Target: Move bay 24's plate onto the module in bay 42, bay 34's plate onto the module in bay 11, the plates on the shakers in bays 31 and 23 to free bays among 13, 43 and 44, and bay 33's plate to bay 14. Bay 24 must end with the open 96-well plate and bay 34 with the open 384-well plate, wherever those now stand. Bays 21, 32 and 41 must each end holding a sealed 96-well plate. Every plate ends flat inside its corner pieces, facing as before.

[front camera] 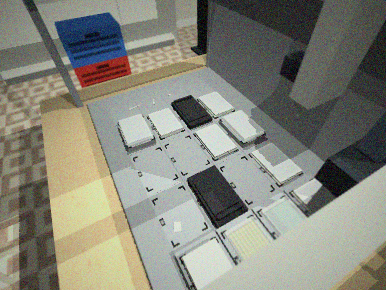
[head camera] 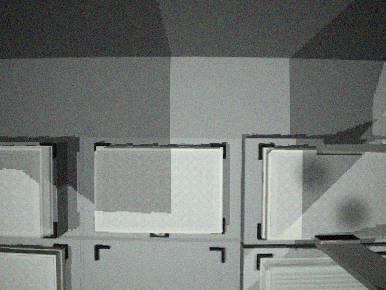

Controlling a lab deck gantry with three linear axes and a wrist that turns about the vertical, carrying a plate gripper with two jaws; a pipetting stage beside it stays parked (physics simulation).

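Seen in the pictures: gripper, fingertip midpoint: [front camera: 324, 203] [head camera: 334, 194]; robot's base, link origin: [front camera: 119, 127].
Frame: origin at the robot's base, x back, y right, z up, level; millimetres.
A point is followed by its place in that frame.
In the head view my gripper [head camera: 338, 195] @(x -556, y -364, z 29 mm) has its jaws against both long edges of the white plate [head camera: 285, 195] @(x -510, y -363, z 29 mm) [front camera: 306, 192] @(x -514, y -349, z 29 mm) in bay 44, which sits low in its corners. A dark gripper block hides its right part in the front view. White plates stand on the raised modules in bay 42 [front camera: 242, 125] @(x -235, y -358, z 33 mm) [head camera: 20, 200] @(x -269, y -357, z 33 mm) and bay 11 [front camera: 135, 129] @(x -76, y -41, z 33 mm). Others lie in bay 43 [front camera: 284, 169] @(x -428, y -363, z 15 mm) [head camera: 195, 190] @(x -429, y -365, z 14 mm), bay 32 [front camera: 216, 140] @(x -235, y -257, z 14 mm), bay 21 [front camera: 166, 121] @(x -70, y -153, z 14 mm), bay 41 [front camera: 216, 103] @(x -72, y -363, z 14 mm) and bay 14 [front camera: 207, 264] @(x -532, y -41, z 29 mm). Bay 24 holds a yellowish plate [front camera: 247, 239] @(x -532, y -146, z 23 mm); bay 34 holds a pale green one [front camera: 286, 214] @(x -532, y -261, z 29 mm).
Black shakers without plates stand in bay 31 [front camera: 191, 111] @(x -76, y -251, z 24 mm) and bay 23 [front camera: 217, 195] @(x -407, y -148, z 24 mm). Bays 12, 22, 13 and 33 show corner pieces without plates. Small white pieces lie behind bays 11 and 21; a small white square [front camera: 177, 226] @(x -420, y -25, z 1 mm) lies in bay 13. Blue and red boxes stand beyond the deck.
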